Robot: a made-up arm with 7 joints. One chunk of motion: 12 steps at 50 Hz.
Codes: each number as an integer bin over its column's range. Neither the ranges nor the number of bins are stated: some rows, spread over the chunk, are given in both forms.
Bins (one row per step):
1: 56 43 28 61 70 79
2: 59 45 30 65 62 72
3: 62 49 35 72 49 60
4: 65 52 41 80 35 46
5: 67 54 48 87 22 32
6: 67 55 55 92 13 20
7: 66 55 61 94 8 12
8: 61 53 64 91 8 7
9: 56 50 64 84 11 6
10: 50 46 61 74 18 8
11: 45 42 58 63 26 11
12: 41 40 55 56 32 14
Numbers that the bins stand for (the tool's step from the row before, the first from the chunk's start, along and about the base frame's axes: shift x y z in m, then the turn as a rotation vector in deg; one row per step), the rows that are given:
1: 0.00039 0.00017 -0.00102 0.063 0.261 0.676
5: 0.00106 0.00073 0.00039 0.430 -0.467 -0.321
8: 0.00070 0.00068 0.00153 0.487 -0.679 -0.852
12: -0.00052 0.00002 0.00089 -0.008 -0.315 -0.703
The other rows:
2: 0.00058 0.00027 -0.00088 0.119 0.139 0.527
3: 0.00076 0.00047 -0.00053 0.218 -0.058 0.273
4: 0.00094 0.00063 -0.00010 0.331 -0.270 -0.024
6: 0.00106 0.00078 0.00089 0.501 -0.603 -0.576
7: 0.00100 0.00078 0.00131 0.529 -0.679 -0.745
9: 0.00039 0.00053 0.00153 0.388 -0.633 -0.873
10: 0.00003 0.00032 0.00131 0.246 -0.527 -0.830
11: -0.00027 0.00012 0.00110 0.091 -0.406 -0.767

